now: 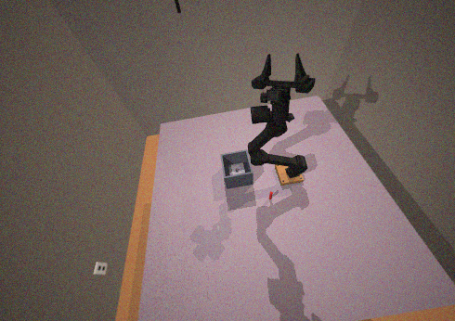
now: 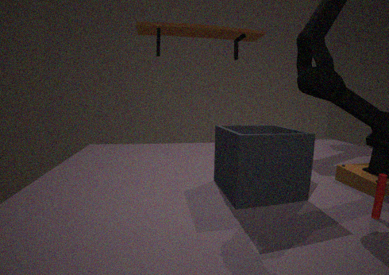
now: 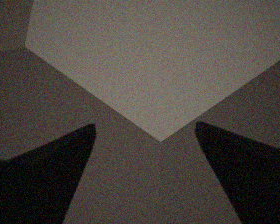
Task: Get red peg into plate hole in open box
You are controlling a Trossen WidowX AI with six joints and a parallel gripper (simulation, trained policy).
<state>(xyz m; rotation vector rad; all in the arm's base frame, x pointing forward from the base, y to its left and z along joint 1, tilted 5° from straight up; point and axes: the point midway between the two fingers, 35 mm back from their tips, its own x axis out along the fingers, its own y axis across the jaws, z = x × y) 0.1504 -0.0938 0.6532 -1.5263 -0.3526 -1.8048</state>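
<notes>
Now: gripper tip 4 cm short of the red peg, 15 cm to the right of it and 69 cm above it. The rest, counted from my gripper tip: pale plate 17 cm ahead, 5 cm to the right, 68 cm below.
</notes>
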